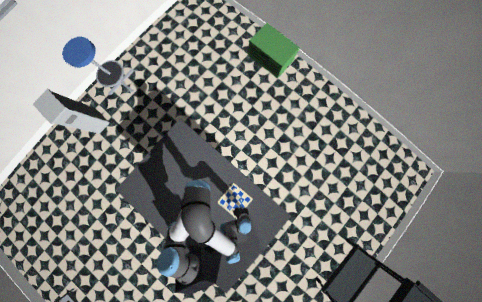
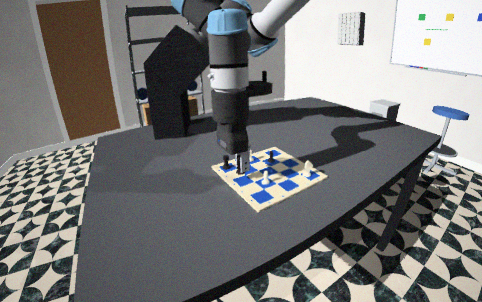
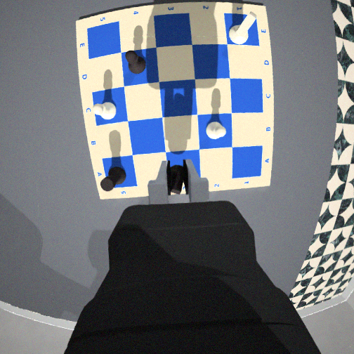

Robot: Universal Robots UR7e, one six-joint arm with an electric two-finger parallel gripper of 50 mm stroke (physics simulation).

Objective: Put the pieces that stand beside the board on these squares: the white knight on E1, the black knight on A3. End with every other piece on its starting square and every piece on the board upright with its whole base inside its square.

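Frame: origin at the arm's base, x right, y ahead, z up, level; centimetres.
Seen in the pictures: gripper, between the fingertips: (image 1: 241, 207) (image 2: 242, 169); arm's base, origin of its link: (image 1: 188, 268) (image 2: 197, 43).
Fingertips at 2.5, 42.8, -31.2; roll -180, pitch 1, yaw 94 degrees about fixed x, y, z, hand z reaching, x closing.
Note:
Offsets run from my fingertips to a thing's top centre, as dx, dy, dz. Level surfaces: height alone.
My gripper (image 2: 242, 172) (image 3: 176, 170) is shut on the black knight (image 3: 176, 179), upright at A3 of the blue-and-cream board @[-7.3, +0.0, -2.7] (image 1: 221, 202) (image 2: 274, 198) (image 3: 268, 110). The fingers hide much of it; whether its base touches the square cannot be told. The white knight @[-15.0, +6.3, +1.2] (image 2: 308, 169) (image 3: 239, 34) stands upright on E1. A black piece @[+1.5, -7.1, +0.6] (image 2: 226, 161) (image 3: 116, 175) stands on A5, another black piece @[-10.8, -4.5, +0.4] (image 2: 271, 157) (image 3: 136, 62) on D4. A white piece @[-4.0, +4.0, +0.4] (image 2: 265, 177) (image 3: 216, 130) stands on B2, another white piece (image 3: 106, 110) on C5.
The board lies on a dark grey table @[dz -3.3] (image 1: 272, 212) (image 2: 150, 240). The A5 black piece stands beside the gripper, two squares over. The arm's shadow falls across the middle of the board. A blue stool (image 1: 79, 51) (image 2: 450, 113) and a green box (image 1: 274, 46) stand off the table.

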